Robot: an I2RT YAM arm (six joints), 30 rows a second.
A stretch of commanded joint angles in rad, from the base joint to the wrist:
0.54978 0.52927 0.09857 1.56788 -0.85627 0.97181
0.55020 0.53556 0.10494 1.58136 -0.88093 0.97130
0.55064 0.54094 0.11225 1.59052 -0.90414 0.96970
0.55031 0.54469 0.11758 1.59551 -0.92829 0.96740
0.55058 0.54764 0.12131 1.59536 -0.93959 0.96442
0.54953 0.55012 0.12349 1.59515 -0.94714 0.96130
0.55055 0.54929 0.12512 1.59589 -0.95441 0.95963
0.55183 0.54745 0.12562 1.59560 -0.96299 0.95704
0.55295 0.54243 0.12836 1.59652 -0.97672 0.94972
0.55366 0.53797 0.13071 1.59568 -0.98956 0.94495
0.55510 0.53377 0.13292 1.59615 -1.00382 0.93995
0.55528 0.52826 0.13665 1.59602 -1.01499 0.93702
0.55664 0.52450 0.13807 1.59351 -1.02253 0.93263
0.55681 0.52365 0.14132 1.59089 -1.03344 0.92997
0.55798 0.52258 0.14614 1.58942 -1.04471 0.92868
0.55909 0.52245 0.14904 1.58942 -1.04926 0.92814
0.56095 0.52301 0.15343 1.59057 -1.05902 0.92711
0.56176 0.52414 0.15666 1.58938 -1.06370 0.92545
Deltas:
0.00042 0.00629 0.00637 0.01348 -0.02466 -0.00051
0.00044 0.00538 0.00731 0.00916 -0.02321 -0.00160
-0.00033 0.00375 0.00533 0.00499 -0.02415 -0.00230
0.00027 0.00295 0.00373 -0.00015 -0.01130 -0.00298
-0.00105 0.00248 0.00218 -0.00021 -0.00755 -0.00312
0.00102 -0.00083 0.00163 0.00074 -0.00727 -0.00167
0.00128 -0.00184 0.00050 -0.00029 -0.00858 -0.00259
0.00112 -0.00502 0.00274 0.00092 -0.01373 -0.00732
0.00071 -0.00446 0.00235 -0.00084 -0.01284 -0.00477
0.00144 -0.00420 0.00221 0.00047 -0.01426 -0.00500
0.00018 -0.00551 0.00373 -0.00013 -0.01117 -0.00293
0.00136 -0.00376 0.00142 -0.00251 -0.00754 -0.00439
0.00017 -0.00085 0.00325 -0.00262 -0.01091 -0.00266
0.00117 -0.00107 0.00482 -0.00147 -0.01127 -0.00129
0.00111 -0.00013 0.00290 0.00000 -0.00455 -0.00054
0.00186 0.00056 0.00439 0.00115 -0.00976 -0.00103
0.00081 0.00113 0.00323 -0.00119 -0.00468 -0.00166

